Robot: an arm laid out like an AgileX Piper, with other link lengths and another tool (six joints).
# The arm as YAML. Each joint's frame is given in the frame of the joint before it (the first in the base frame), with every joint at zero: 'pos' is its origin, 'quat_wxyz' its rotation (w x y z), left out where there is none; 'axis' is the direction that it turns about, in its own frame. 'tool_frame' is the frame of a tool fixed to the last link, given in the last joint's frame.
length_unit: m
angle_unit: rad
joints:
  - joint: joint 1
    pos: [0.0, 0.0, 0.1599]
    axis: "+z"
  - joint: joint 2
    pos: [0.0, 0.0, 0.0]
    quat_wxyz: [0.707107, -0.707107, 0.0, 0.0]
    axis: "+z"
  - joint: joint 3
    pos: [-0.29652, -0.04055, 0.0]
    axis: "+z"
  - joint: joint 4
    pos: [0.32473, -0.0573, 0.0]
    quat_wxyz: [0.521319, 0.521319, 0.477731, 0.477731]
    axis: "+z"
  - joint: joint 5
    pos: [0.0, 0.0, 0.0]
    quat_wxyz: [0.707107, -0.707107, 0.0, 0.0]
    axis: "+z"
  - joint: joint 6
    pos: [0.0, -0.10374, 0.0]
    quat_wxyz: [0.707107, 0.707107, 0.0, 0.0]
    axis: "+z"
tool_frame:
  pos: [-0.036, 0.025, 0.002]
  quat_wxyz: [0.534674, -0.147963, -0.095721, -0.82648]
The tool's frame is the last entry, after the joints.
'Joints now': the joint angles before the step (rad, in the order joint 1, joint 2, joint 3, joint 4, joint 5, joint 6). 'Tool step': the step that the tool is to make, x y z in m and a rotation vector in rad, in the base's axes. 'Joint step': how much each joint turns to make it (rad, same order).
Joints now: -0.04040, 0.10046, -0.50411, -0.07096, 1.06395, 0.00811
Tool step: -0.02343, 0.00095, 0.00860, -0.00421, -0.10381, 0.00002
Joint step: -0.00002, -0.10356, 0.00002, 0.00002, -0.00035, -0.00002
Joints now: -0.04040, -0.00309, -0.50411, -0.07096, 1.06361, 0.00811
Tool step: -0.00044, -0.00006, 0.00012, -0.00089, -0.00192, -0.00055
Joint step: 0.00007, -0.00195, 0.00001, -0.00105, -0.00001, 0.00007
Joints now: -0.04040, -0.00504, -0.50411, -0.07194, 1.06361, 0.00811
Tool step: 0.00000, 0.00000, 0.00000, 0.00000, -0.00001, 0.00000
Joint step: 0.00000, 0.00000, 0.00000, 0.00000, -0.00001, 0.00000
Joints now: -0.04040, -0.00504, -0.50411, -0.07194, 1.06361, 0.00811
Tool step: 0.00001, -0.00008, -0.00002, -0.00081, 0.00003, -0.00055
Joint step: 0.00011, 0.00000, 0.00002, -0.00110, -0.00001, 0.00011
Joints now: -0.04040, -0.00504, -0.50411, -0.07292, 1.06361, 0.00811
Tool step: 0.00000, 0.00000, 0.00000, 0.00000, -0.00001, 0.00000
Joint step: 0.00000, 0.00000, 0.00000, 0.00000, -0.00001, 0.00000
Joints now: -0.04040, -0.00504, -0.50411, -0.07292, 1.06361, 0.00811
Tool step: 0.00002, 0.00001, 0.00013, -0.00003, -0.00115, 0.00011
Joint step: 0.00004, 0.00001, 0.00000, 0.00003, -0.00116, 0.00004
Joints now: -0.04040, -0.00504, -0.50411, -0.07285, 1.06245, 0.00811
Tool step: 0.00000, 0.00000, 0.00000, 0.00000, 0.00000, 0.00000
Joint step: 0.00000, 0.00000, 0.00000, 0.00000, 0.00000, 0.00000
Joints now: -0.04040, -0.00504, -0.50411, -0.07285, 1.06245, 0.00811
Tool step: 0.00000, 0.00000, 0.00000, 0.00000, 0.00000, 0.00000
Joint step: 0.00000, 0.00000, 0.00000, 0.00000, 0.00000, 0.00000
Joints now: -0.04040, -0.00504, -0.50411, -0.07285, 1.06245, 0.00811
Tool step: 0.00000, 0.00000, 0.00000, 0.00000, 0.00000, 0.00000
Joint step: 0.00000, 0.00000, 0.00000, 0.00000, 0.00000, 0.00000
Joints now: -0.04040, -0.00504, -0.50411, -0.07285, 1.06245, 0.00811
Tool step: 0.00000, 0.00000, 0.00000, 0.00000, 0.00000, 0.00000
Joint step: 0.00000, 0.00000, 0.00000, 0.00000, 0.00000, 0.00000
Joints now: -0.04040, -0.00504, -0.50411, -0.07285, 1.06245, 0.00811
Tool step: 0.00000, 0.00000, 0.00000, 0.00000, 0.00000, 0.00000
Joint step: 0.00000, 0.00000, 0.00000, 0.00000, 0.00000, 0.00000
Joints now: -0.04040, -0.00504, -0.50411, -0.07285, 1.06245, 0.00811
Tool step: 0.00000, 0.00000, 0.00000, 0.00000, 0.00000, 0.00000
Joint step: 0.00000, 0.00000, 0.00000, 0.00000, 0.00000, 0.00000
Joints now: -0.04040, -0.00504, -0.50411, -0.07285, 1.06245, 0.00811
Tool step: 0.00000, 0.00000, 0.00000, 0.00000, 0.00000, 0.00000
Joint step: 0.00000, 0.00000, 0.00000, 0.00000, 0.00000, 0.00000
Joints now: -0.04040, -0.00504, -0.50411, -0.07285, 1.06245, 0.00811
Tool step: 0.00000, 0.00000, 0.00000, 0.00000, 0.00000, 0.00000
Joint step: 0.00000, 0.00000, 0.00000, 0.00000, 0.00000, 0.00000
